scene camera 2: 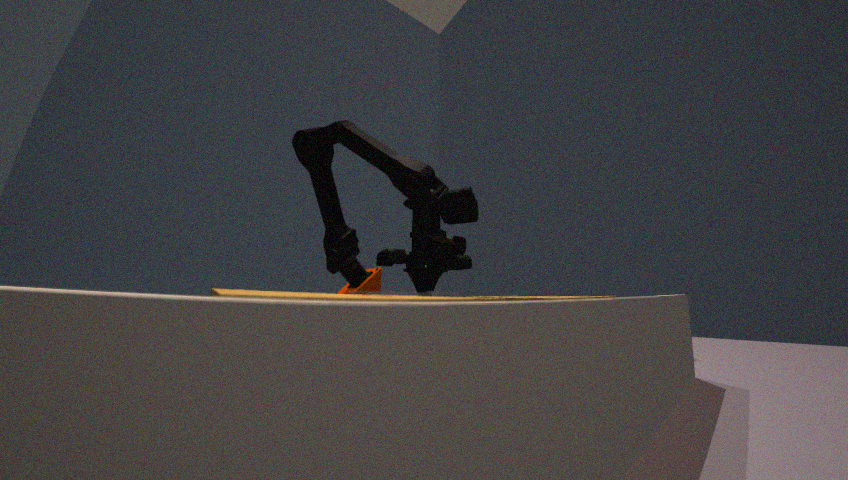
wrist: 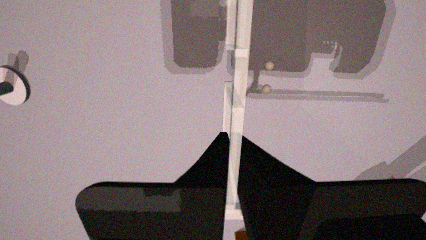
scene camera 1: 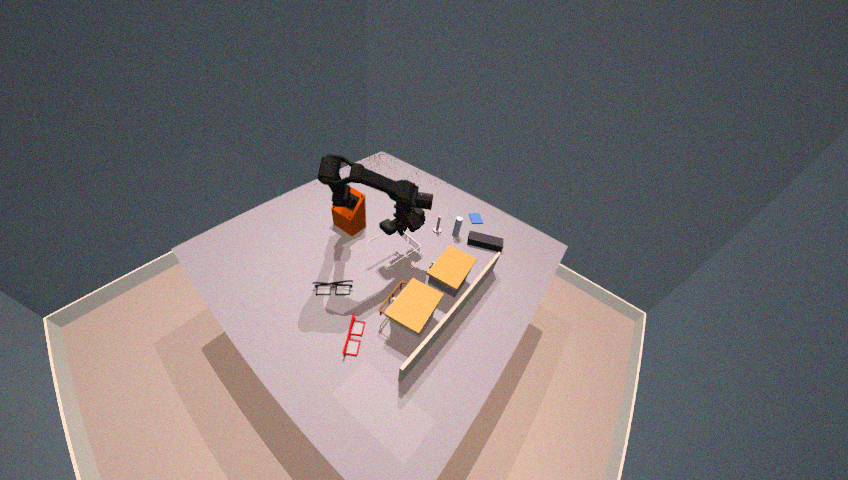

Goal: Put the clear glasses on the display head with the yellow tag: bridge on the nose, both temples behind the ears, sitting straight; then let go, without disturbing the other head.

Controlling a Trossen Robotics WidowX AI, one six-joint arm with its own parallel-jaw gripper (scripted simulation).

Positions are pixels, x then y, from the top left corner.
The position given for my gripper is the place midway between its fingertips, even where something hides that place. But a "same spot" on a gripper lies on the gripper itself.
my gripper: scene camera 2; wrist; scene camera 1 401, 235
same spot on my gripper: (scene camera 2: 424, 279) = (wrist: 274, 176)
